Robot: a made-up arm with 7 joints.
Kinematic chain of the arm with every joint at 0, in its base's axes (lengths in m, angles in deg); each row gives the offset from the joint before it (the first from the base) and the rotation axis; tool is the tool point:
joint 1: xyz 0 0.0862 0 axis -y
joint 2: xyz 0 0.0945 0 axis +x
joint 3: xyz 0 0 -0.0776 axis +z
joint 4: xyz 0 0 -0.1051 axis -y
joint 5: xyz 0 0 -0.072 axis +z
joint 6: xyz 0 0 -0.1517 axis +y
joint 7: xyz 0 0 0 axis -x
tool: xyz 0 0 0
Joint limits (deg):
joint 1: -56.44..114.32
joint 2: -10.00..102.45
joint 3: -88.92..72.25
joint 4: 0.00..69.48
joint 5: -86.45..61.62
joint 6: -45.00..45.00
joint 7: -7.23..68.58
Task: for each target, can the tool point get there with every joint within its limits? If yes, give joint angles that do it. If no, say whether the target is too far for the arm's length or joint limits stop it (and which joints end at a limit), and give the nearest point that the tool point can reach.
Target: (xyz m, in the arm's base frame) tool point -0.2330 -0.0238 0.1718
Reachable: no: joint limits stop it (at a limit: joint 1, joint 2, joint 3, joint 4) | nearest point -0.1818 -0.0709 -0.1253 | short by 0.305 m
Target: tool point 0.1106 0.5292 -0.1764
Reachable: yes | joints 28.24 61.32 -47.16 5.25 -3.18 10.74 23.30
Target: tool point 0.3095 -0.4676 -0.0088
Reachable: no: too far | nearest point 0.2259 -0.0699 -0.0064 | short by 0.406 m
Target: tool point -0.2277 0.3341 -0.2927
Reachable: yes | joints -42.80 31.52 -62.99 18.24 -69.53 12.87 18.87
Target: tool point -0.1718 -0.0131 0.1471
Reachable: no: joint limits stop it (at a limit: joint 1, joint 2, joint 3, joint 4) | nearest point -0.1818 -0.0709 -0.1253 | short by 0.279 m
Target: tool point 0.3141 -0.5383 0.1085
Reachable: no: too far | nearest point 0.2159 -0.0694 0.0746 | short by 0.480 m
